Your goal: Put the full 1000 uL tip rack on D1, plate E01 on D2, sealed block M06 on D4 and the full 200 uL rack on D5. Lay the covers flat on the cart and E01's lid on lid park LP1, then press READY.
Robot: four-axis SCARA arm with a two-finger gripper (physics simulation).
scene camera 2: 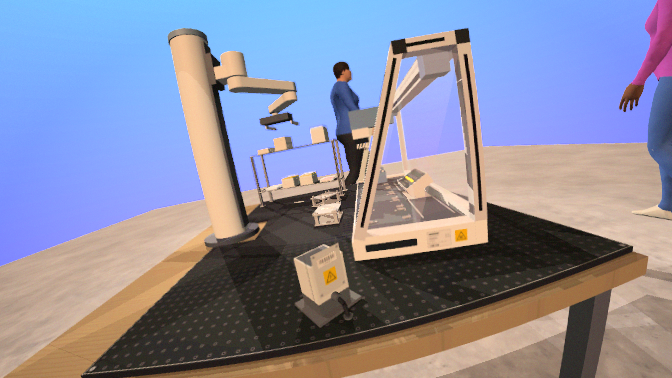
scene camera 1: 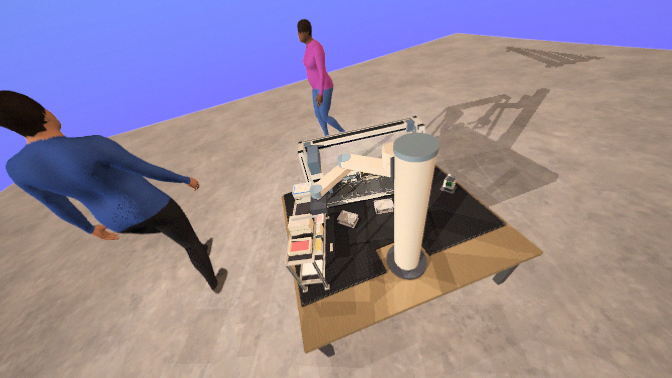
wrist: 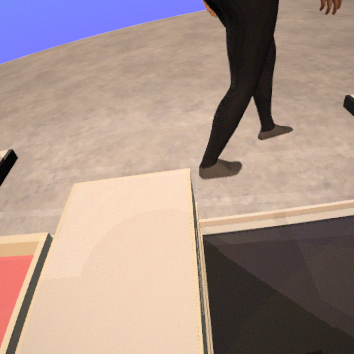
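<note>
My gripper (scene camera 2: 283,126) (wrist: 170,105) is open and empty, with its fingers wide apart above the cart (scene camera 2: 305,146) (wrist: 280,216). A pale block stack (scene camera 1: 300,224) (scene camera 2: 282,143) (wrist: 130,260) stands on the cart's top shelf, below the fingers in the wrist view; its labels do not show. A tray with a red inside (scene camera 1: 300,246) (wrist: 12,290) is beside it. A blue-edged white box (scene camera 1: 302,191) stands at the shelf's far end. On the lower shelf are yellow-topped racks (scene camera 1: 318,244) (scene camera 2: 290,181). The deck (scene camera 1: 362,190) is inside the framed enclosure; its position labels are unreadable.
Two low white stands (scene camera 1: 348,218) (scene camera 1: 384,205) are between the cart and the arm column (scene camera 1: 413,210) (scene camera 2: 207,135). The enclosure frame (scene camera 2: 477,125) rises around the deck. A small box (scene camera 2: 322,275) stands near the table edge. People in blue (scene camera 1: 95,185) and pink (scene camera 1: 316,65) are nearby.
</note>
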